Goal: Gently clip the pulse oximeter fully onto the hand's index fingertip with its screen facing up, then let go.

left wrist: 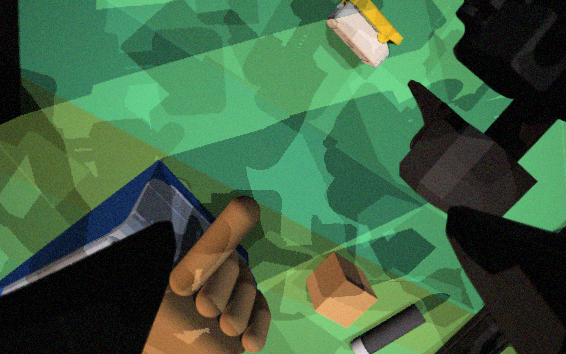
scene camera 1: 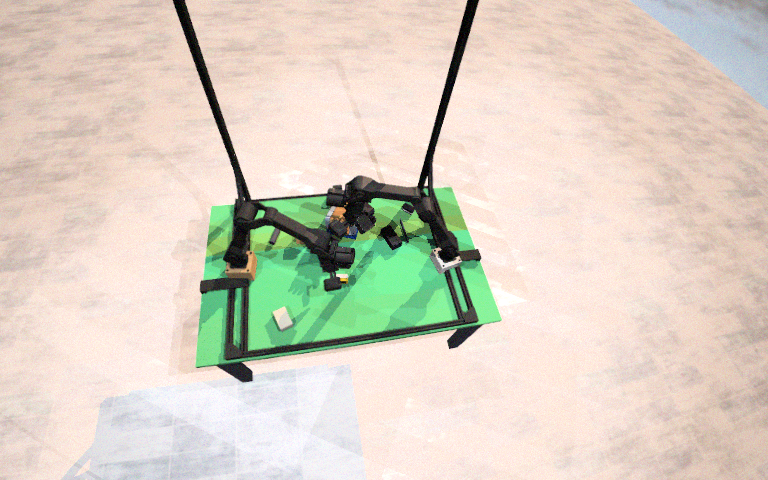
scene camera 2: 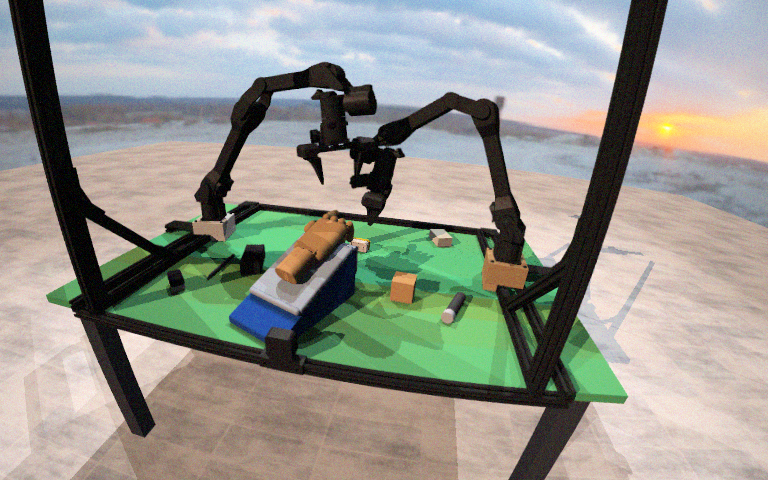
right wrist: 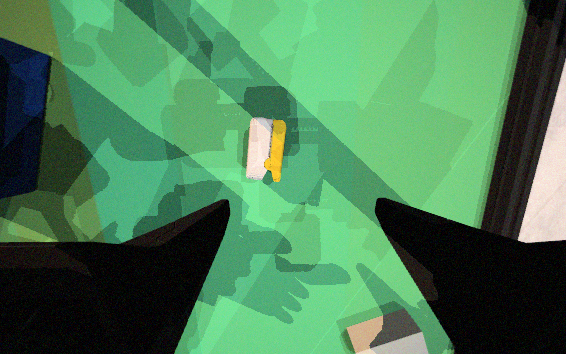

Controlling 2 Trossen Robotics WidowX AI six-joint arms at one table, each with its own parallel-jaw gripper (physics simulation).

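Pixels of known places: left gripper, fingertip midpoint: point(left wrist: 311, 227) point(scene camera 1: 348, 231) point(scene camera 2: 339, 181); right gripper, fingertip midpoint: point(left wrist: 458, 27) point(scene camera 1: 334, 277) point(scene camera 2: 372, 219) point(right wrist: 302, 205); left arm's base, link origin: point(scene camera 1: 447, 255) point(scene camera 2: 213, 217); right arm's base, link origin: point(scene camera 1: 239, 261) point(scene camera 2: 506, 257).
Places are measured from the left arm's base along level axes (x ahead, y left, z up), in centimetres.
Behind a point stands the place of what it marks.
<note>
The white and yellow pulse oximeter point(scene camera 1: 343, 278) @[x 46.0, y -6.2, z -2.7 cm] point(scene camera 2: 360, 245) @[x 46.8, y -8.8, z -3.7 cm] point(left wrist: 359, 35) @[x 45.9, y -7.7, z -2.8 cm] point(right wrist: 259, 150) @[x 46.4, y -7.6, z -2.8 cm] lies on the green table, apart from the hand; its screen cannot be made out. The tan hand point(scene camera 2: 323, 242) @[x 38.3, y -34.3, z 7.9 cm] point(left wrist: 182, 320) @[x 38.6, y -26.9, z 10.4 cm] rests on a grey pad over a blue wedge point(scene camera 2: 328, 302) @[x 39.8, y -40.1, z -2.9 cm] point(left wrist: 115, 210) @[x 32.1, y -26.9, z 0.8 cm] point(right wrist: 25, 105) @[x 37.8, y -27.0, z -4.2 cm]. Its index finger point(left wrist: 215, 247) sticks out past the curled fingers, with a bare tip. My left gripper point(left wrist: 311, 227) @[x 40.6, y -15.4, z 16.5 cm] point(scene camera 2: 339, 177) @[x 40.6, y -15.4, z 16.5 cm] is open and empty, high above the hand's finger end. My right gripper point(right wrist: 302, 205) @[x 50.0, y -5.2, z 3.2 cm] is open and empty, above the table near the oximeter, which shows beyond its fingertips.
An orange cube point(scene camera 2: 403, 286) @[x 55.9, y -34.9, z -1.7 cm] point(left wrist: 342, 295) @[x 55.4, y -31.3, z -0.9 cm] and a dark cylinder point(scene camera 2: 454, 306) @[x 66.5, y -40.1, z -3.3 cm] point(left wrist: 392, 330) @[x 66.7, y -37.2, z -3.8 cm] lie right of the wedge in scene camera 2. A pale block point(scene camera 1: 282, 318) @[x 73.7, y 1.9, z -2.9 cm] point(scene camera 2: 440, 237) @[x 72.5, y -2.0, z -2.9 cm] point(right wrist: 390, 332) @[x 71.0, y 2.1, z -3.8 cm] lies farther back there. Black blocks and a thin rod point(scene camera 2: 220, 266) @[x 10.3, y -22.4, z -5.2 cm] lie left. The two grippers hang close together.
</note>
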